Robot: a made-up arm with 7 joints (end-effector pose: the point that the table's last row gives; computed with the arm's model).
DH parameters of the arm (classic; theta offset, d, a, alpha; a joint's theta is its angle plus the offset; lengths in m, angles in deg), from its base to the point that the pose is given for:
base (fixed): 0 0 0 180
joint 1: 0 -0.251 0 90
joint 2: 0 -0.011 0 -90
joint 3: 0 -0.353 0 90
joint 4: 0 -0.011 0 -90
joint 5: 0 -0.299 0 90
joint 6: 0 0 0 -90
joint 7: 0 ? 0 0
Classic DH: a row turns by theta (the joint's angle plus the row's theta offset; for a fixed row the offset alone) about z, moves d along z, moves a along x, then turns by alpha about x.
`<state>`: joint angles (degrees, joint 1 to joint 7).
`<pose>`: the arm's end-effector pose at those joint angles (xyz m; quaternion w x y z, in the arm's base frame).
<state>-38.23 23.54 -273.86 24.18 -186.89 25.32 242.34</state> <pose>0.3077 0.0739 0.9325 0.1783 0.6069 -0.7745 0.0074</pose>
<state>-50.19 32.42 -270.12 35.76 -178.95 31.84 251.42</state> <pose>0.3870 0.1620 0.8549 0.2816 0.5281 -0.7997 0.0475</pose>
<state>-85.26 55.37 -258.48 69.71 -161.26 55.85 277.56</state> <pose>0.3533 0.4108 0.6060 0.4177 0.3317 -0.7536 0.3842</pose>
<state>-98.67 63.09 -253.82 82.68 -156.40 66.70 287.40</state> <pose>0.2699 0.4566 0.5290 0.3764 0.2811 -0.7066 0.5292</pose>
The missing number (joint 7, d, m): -0.114
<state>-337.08 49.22 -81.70 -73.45 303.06 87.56 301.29</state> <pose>0.1691 -0.3641 0.6702 0.0633 0.3854 0.9130 -0.1182</pose>
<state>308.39 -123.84 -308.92 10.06 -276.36 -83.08 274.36</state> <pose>-0.3941 -0.4654 -0.0306 0.1693 -0.8078 0.3241 -0.4623</pose>
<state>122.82 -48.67 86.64 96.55 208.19 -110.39 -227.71</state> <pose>-0.1090 0.3126 0.3676 0.7914 -0.1354 -0.2194 -0.5542</pose>
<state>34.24 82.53 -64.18 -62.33 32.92 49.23 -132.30</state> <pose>0.3049 -0.5749 0.4044 0.6592 -0.3429 -0.5623 -0.3629</pose>
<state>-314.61 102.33 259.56 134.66 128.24 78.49 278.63</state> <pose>0.3129 0.0812 0.1677 0.0402 0.3335 0.1956 -0.9213</pose>
